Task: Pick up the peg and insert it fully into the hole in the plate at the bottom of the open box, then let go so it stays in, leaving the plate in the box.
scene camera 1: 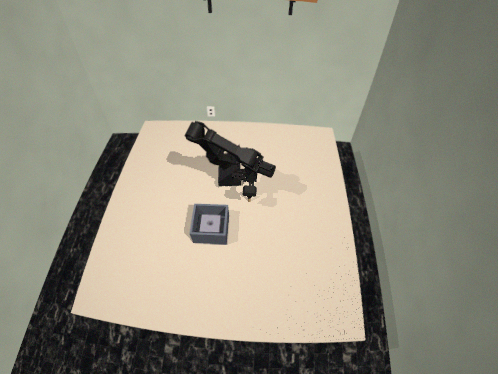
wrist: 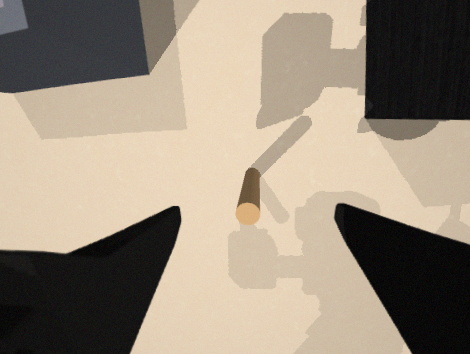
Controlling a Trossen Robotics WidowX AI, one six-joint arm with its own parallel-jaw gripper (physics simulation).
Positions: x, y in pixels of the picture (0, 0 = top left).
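I can see a blue-grey box in scene camera 1 point(220, 238), and the wrist view point(51, 51) gives me the box as well.
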